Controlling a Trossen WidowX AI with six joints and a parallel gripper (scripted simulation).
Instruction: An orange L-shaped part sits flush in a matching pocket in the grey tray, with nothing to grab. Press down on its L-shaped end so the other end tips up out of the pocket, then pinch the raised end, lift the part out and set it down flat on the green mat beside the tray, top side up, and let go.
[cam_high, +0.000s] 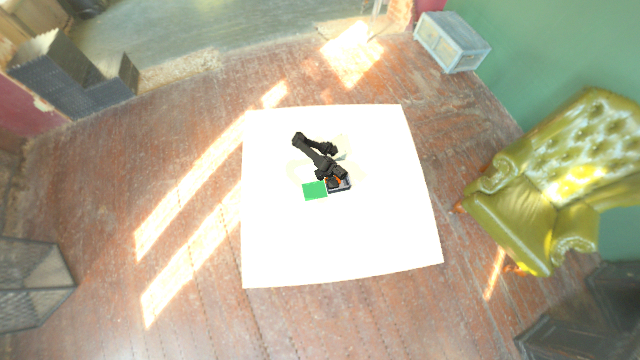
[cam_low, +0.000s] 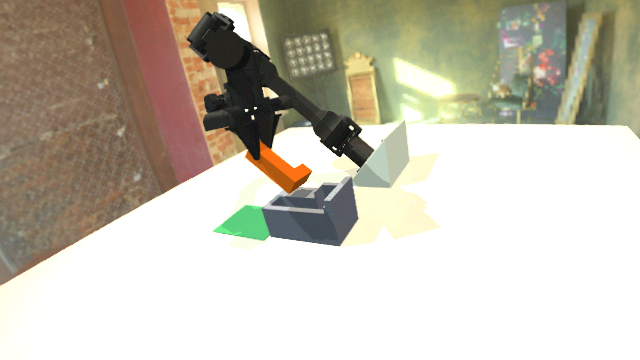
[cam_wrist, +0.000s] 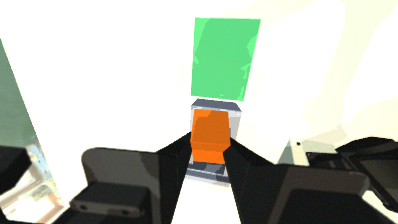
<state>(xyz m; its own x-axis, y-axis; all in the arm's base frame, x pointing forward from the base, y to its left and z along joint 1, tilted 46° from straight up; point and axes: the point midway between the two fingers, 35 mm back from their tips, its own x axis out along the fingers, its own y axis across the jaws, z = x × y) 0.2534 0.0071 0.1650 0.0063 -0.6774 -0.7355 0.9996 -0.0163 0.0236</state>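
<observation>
Right now my gripper tip is 3 cm to the right of the orange L-shaped part, 3 cm above it and 1 cm past it. From my gripper tip the other things lie so: green mat (16 cm below, 9 cm to the right, 1 cm behind).
</observation>
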